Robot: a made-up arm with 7 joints. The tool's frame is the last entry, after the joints.
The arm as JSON. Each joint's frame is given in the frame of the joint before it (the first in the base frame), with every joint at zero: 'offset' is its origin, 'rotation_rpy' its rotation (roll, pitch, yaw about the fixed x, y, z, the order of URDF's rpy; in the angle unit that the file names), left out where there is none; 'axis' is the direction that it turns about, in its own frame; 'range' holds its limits. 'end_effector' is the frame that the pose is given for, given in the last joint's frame.
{
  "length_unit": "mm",
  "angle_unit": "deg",
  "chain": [
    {
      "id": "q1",
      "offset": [
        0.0,
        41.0,
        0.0
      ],
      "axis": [
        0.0,
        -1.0,
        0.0
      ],
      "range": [
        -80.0,
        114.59
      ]
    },
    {
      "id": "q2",
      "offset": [
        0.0,
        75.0,
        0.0
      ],
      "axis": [
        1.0,
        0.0,
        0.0
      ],
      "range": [
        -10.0,
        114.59
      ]
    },
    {
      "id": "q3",
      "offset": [
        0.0,
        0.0,
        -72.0
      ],
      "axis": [
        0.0,
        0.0,
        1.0
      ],
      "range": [
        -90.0,
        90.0
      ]
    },
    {
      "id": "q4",
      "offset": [
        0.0,
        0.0,
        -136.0
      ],
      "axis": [
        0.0,
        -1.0,
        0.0
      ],
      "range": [
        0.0,
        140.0
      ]
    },
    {
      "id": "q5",
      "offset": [
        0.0,
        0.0,
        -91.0
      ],
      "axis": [
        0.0,
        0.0,
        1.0
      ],
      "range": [
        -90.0,
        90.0
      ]
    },
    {
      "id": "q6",
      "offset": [
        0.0,
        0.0,
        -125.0
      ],
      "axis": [
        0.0,
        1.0,
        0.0
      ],
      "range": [
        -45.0,
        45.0
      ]
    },
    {
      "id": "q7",
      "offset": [
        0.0,
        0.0,
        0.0
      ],
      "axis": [
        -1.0,
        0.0,
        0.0
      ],
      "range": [
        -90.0,
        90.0
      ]
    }
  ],
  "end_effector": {
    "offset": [
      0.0,
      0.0,
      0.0
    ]
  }
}
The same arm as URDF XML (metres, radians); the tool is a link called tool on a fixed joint. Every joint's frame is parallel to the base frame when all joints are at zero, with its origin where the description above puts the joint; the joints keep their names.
<robot name="arm">
  <joint name="q1" type="revolute">
    <parent link="base_link"/>
    <child link="link1"/>
    <origin xyz="0 0.041 0" rpy="0 0 0"/>
    <axis xyz="0 -1 0"/>
    <limit lower="-1.3963" upper="2"/>
  </joint>
  <joint name="q2" type="revolute">
    <parent link="link1"/>
    <child link="link2"/>
    <origin xyz="0 0.075 0" rpy="0 0 0"/>
    <axis xyz="1 0 0"/>
    <limit lower="-0.1745" upper="2"/>
  </joint>
  <joint name="q3" type="revolute">
    <parent link="link2"/>
    <child link="link3"/>
    <origin xyz="0 0 -0.072" rpy="0 0 0"/>
    <axis xyz="0 0 1"/>
    <limit lower="-1.5708" upper="1.5708"/>
  </joint>
  <joint name="q4" type="revolute">
    <parent link="link3"/>
    <child link="link4"/>
    <origin xyz="0 0 -0.136" rpy="0 0 0"/>
    <axis xyz="0 -1 0"/>
    <limit lower="0" upper="2.4435"/>
  </joint>
  <joint name="q5" type="revolute">
    <parent link="link4"/>
    <child link="link5"/>
    <origin xyz="0 0 -0.091" rpy="0 0 0"/>
    <axis xyz="0 0 1"/>
    <limit lower="-1.5708" upper="1.5708"/>
  </joint>
  <joint name="q6" type="revolute">
    <parent link="link5"/>
    <child link="link6"/>
    <origin xyz="0 0 -0.125" rpy="0 0 0"/>
    <axis xyz="0 1 0"/>
    <limit lower="-0.7854" upper="0.7854"/>
  </joint>
  <joint name="q7" type="revolute">
    <parent link="link6"/>
    <child link="link7"/>
    <origin xyz="0 0 0" rpy="0 0 0"/>
    <axis xyz="-1 0 0"/>
    <limit lower="-1.5708" upper="1.5708"/>
  </joint>
  <joint name="tool_fixed" type="fixed">
    <parent link="link7"/>
    <child link="tool"/>
    <origin xyz="0 0 0" rpy="0 0 0"/>
  </joint>
  <link name="base_link"/>
  <link name="link1"/>
  <link name="link2"/>
  <link name="link3"/>
  <link name="link4"/>
  <link name="link5"/>
  <link name="link6"/>
  <link name="link7"/>
  <link name="tool"/>
</robot>

